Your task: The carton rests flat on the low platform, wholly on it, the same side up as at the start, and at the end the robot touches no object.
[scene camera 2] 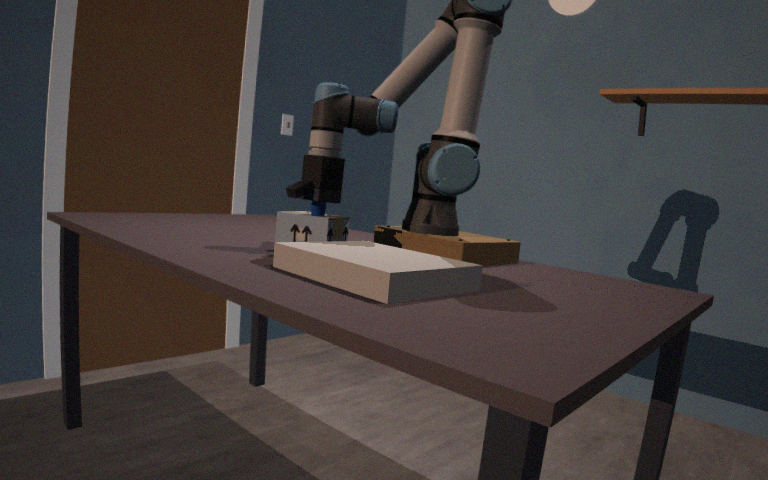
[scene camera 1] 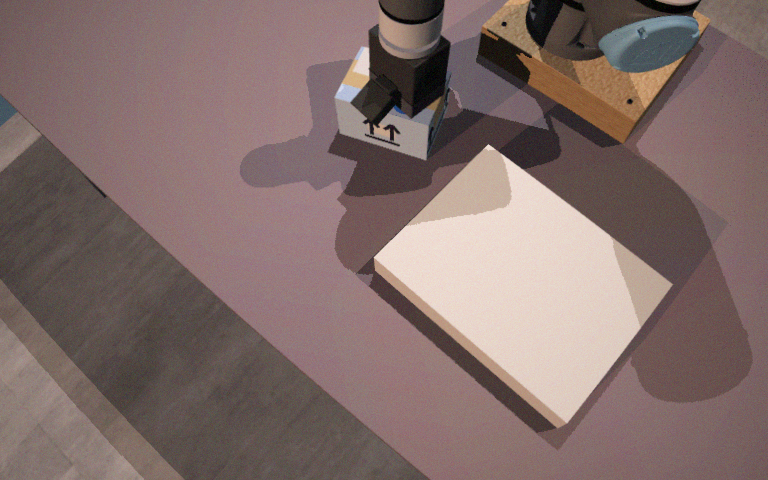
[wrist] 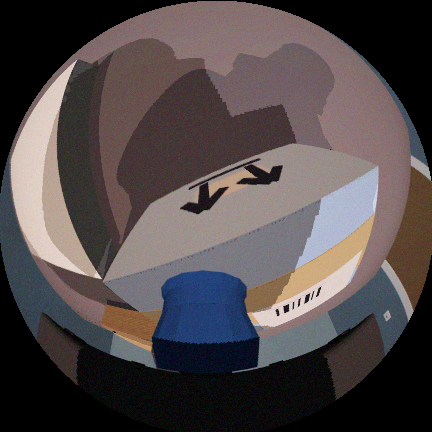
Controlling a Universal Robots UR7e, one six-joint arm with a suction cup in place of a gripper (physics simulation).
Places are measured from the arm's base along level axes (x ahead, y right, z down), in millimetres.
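Pixels of known places: end effector, tool point: [scene camera 2: 317, 221] [wrist: 203, 274]; arm's base, origin of the base link: [scene camera 2: 430, 231] [scene camera 1: 571, 24].
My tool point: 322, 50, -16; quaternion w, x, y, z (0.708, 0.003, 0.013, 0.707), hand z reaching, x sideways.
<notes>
For each thing: its top centre in the pictures, then the offset to it from my tool point, as dx, dy, dz. Level surfaces: height alone.
- carton, middle of its top: [wrist: 277, 301] [scene camera 1: 393, 84] [scene camera 2: 313, 214] -12, +37, -13
- low platform, middle of its top: [scene camera 1: 525, 271] [scene camera 2: 375, 253] +46, -279, +31
- mauve table, its level: dz +79
The carton [scene camera 1: 407, 135] [scene camera 2: 286, 226] [wrist: 165, 225] is a small grey-white box with a pale blue and tan top, a barcode label and black arrows on its sides. It stands upright on the table, arrows pointing up, beside the platform and apart from it. My gripper [scene camera 1: 399, 109] [scene camera 2: 318, 209] [wrist: 204, 310], a blue suction cup, is down on the carton's top with suction on. The contact rim is partly hidden. The low platform [scene camera 1: 526, 271] [scene camera 2: 339, 271] [wrist: 30, 190] is a flat cream slab with a bare top.
The arm's base stands on a wooden block [scene camera 1: 572, 97] [scene camera 2: 487, 251] [wrist: 127, 322] behind the platform and to the right of the carton. The mauve table [scene camera 1: 226, 243] [scene camera 2: 509, 339] has its front edge beyond the platform. A wall shelf [scene camera 2: 690, 95] hangs at the right in scene camera 2.
</notes>
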